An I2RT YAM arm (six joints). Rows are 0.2 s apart.
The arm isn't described. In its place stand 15 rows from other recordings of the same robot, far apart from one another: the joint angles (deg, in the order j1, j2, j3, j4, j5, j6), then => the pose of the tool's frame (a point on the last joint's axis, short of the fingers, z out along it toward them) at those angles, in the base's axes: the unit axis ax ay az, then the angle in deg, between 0 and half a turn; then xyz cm.
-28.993, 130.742, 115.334, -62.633, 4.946, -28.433 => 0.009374 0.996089 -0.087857 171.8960 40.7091 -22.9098 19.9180
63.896, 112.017, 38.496, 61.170, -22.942, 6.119 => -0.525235 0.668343 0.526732 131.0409 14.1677 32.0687 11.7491
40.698, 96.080, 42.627, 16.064, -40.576, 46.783 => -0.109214 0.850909 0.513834 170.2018 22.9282 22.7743 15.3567
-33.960, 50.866, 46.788, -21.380, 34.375, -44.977 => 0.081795 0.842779 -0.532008 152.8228 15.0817 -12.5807 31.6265
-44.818, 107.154, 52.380, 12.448, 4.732, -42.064 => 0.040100 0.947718 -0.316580 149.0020 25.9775 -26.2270 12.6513
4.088, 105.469, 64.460, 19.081, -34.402, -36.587 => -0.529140 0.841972 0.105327 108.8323 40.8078 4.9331 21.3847
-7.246, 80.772, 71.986, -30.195, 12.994, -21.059 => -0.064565 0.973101 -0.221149 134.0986 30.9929 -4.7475 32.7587
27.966, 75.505, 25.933, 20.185, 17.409, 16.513 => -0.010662 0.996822 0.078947 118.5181 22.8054 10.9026 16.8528
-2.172, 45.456, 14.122, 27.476, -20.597, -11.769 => -0.248807 0.966314 0.065823 93.8766 18.2707 0.5604 21.8279
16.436, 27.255, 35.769, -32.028, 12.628, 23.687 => 0.134286 0.983684 0.119721 114.1750 11.5797 2.6046 28.6628
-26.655, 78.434, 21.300, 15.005, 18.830, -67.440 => -0.255414 0.880118 -0.400196 161.2044 20.0662 -11.3581 12.6675
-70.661, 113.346, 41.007, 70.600, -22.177, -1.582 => 0.373492 0.847834 -0.376406 101.4089 13.2902 -33.8102 13.7392
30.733, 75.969, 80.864, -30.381, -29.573, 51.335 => 0.012586 0.855466 0.517705 151.3326 24.0059 16.3164 40.5148
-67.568, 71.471, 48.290, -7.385, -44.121, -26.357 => 0.130712 0.982086 -0.135727 112.9967 12.6191 -24.0727 27.1904
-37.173, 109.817, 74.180, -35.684, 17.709, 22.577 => 0.512337 0.841236 -0.172719 163.9324 29.4763 -23.7108 16.5654
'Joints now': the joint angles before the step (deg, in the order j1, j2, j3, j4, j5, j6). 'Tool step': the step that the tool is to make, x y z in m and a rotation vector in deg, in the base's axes. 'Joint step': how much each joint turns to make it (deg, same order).
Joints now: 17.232 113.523 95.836 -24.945 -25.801 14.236
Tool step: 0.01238 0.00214 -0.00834 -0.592 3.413 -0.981
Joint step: -0.181 3.856 4.619 -3.779 0.268 0.969
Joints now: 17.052 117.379 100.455 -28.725 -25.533 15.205
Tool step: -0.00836 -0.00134 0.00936 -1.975 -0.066 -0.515
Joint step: 0.282 -1.888 -0.306 -2.445 1.926 -0.823
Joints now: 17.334 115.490 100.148 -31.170 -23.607 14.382
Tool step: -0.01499 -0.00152 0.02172 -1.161 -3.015 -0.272
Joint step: 0.537 -4.233 -1.624 -0.435 2.005 -0.910
